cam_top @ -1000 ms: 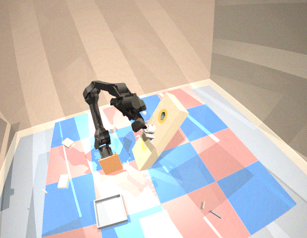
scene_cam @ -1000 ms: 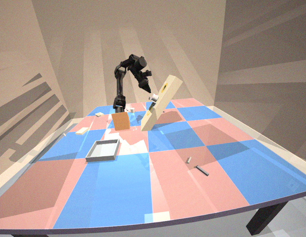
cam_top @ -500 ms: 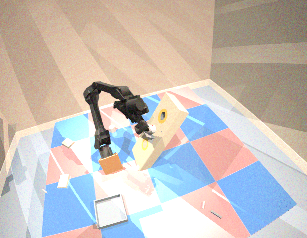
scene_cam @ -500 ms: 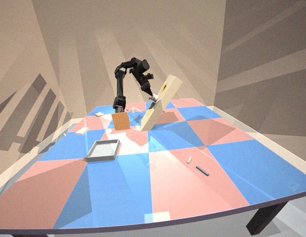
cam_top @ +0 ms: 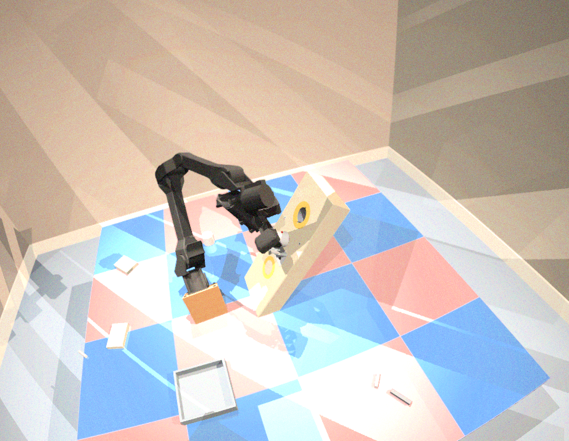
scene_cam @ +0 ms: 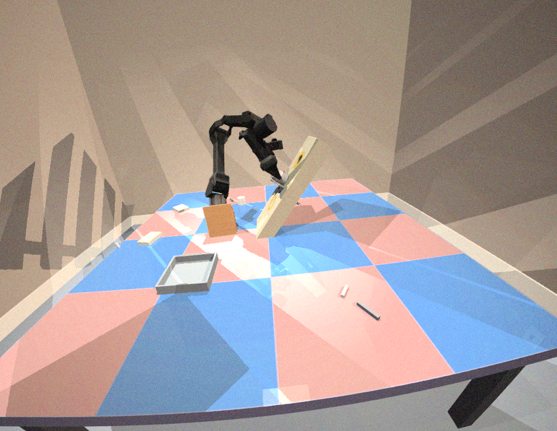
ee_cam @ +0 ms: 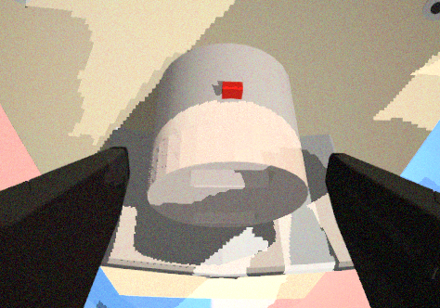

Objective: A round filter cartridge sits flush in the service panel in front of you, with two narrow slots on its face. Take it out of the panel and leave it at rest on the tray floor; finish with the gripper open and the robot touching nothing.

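My gripper tip is now 340 mm past the grey tray, 260 mm to the left of it and 210 mm above it. From my gripper tip the other things lie so: white round filter cartridge right at my gripper tip.
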